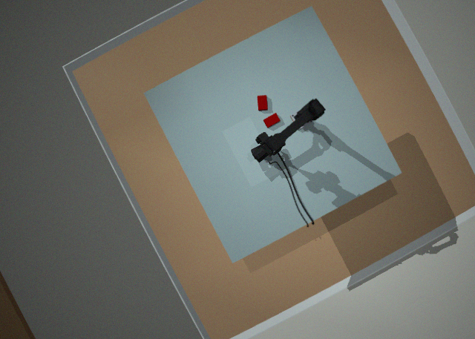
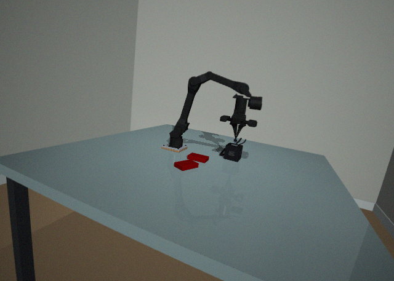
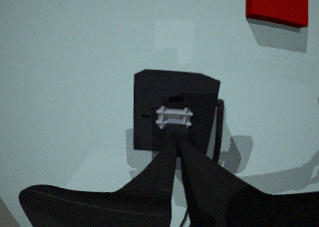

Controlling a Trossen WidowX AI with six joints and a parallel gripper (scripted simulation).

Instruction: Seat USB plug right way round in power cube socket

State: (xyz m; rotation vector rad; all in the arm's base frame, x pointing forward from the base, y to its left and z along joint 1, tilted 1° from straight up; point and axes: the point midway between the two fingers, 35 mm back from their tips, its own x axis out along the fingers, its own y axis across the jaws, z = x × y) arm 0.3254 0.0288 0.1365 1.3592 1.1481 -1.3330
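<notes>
Now: the silver USB plug 2 cm below my gripper tip.
</notes>
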